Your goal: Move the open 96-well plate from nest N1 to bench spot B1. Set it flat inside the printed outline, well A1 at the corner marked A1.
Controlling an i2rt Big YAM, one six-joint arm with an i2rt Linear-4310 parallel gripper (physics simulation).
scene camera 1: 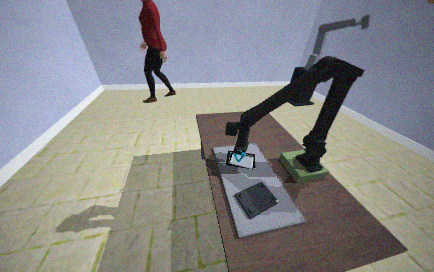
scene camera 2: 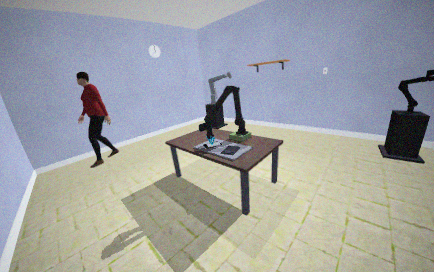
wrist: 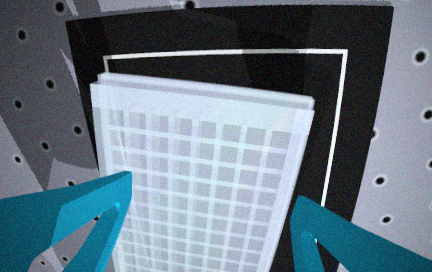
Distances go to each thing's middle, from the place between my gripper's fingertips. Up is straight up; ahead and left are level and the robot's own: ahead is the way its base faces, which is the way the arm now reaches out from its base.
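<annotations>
Well plate (wrist: 214, 166): my gripper 20 mm to the right of it, 10 mm past, 10 mm above.
</annotations>
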